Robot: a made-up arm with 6 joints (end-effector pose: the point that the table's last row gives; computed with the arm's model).
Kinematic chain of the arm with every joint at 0, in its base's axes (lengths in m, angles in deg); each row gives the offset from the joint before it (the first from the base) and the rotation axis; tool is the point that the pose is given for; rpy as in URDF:
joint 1: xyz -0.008 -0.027 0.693 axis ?
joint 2: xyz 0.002 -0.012 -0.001 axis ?
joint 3: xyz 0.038 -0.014 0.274 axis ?
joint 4: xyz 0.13 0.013 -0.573 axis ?
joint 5: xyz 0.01 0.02 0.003 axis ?
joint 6: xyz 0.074 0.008 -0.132 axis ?
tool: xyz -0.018 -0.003 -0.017 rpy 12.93 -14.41 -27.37
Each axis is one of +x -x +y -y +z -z.
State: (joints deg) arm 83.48 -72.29 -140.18 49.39 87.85 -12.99
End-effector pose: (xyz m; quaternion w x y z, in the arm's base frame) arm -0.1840 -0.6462 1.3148 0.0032 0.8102 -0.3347 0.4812
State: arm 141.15 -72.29 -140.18 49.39 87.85 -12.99
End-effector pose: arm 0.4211 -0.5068 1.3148 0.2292 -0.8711 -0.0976 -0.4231
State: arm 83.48 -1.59 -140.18 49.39 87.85 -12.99
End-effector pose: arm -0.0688 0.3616 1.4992 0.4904 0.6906 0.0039 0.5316
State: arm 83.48 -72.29 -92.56 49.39 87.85 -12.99
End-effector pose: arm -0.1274 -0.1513 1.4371 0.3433 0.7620 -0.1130 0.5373
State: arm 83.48 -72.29 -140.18 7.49 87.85 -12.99
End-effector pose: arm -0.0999 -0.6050 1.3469 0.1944 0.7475 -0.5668 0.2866
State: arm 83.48 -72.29 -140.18 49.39 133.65 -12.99
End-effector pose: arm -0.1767 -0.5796 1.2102 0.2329 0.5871 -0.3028 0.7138
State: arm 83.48 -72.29 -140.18 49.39 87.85 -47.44
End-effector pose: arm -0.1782 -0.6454 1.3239 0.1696 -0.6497 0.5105 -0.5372
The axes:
joint 1: +z
joint 2: +y
joint 3: +y
joint 4: -z
joint 5: +y
joint 6: -z

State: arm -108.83 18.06 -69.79 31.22 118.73 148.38
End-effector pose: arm -0.0959 -0.6118 0.5934 0.5517 0.1916 -0.6119 0.5334
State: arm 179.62 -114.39 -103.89 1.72 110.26 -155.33
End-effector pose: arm 0.6054 -0.0461 1.1069 0.6598 -0.3120 0.6271 -0.2723
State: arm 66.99 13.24 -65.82 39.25 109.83 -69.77
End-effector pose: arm 0.1327 0.5405 0.6075 0.5415 0.3706 0.5084 0.5576
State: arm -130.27 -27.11 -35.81 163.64 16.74 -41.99
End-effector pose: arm -0.4285 -0.4711 0.7166 0.6511 0.0010 0.6005 0.4641
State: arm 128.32 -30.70 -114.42 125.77 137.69 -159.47
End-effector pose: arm -0.0838 -0.0942 1.5136 0.8796 -0.4406 -0.0365 0.1757
